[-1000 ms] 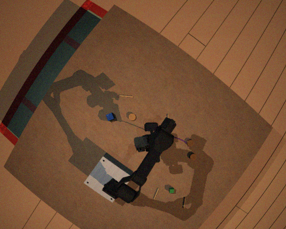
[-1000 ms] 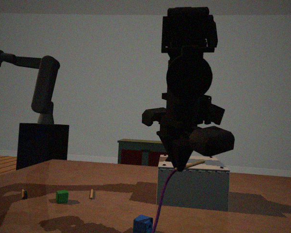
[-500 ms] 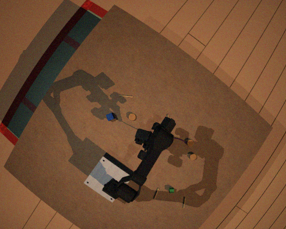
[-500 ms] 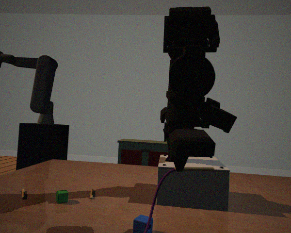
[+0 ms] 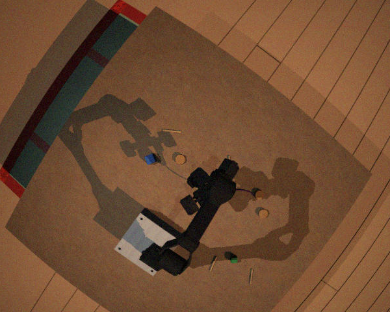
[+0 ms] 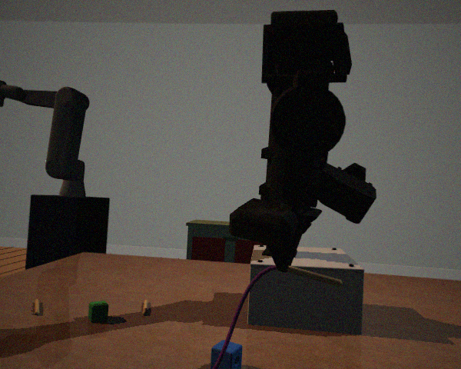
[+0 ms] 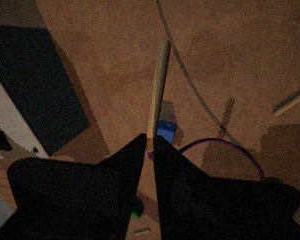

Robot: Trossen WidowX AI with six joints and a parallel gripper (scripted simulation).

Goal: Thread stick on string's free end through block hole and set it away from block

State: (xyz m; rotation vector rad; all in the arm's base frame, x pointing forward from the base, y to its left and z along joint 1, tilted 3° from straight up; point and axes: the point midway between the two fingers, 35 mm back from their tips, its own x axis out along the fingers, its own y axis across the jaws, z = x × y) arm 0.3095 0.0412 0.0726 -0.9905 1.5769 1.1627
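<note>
Now: the thin wooden stick 1 cm to the left of my gripper tip. Also, from my gripper tip: green cube: 32 cm to the right, 13 cm below, 11 cm behind; round wooden button: 19 cm to the right, 16 cm ahead, 13 cm below.
</note>
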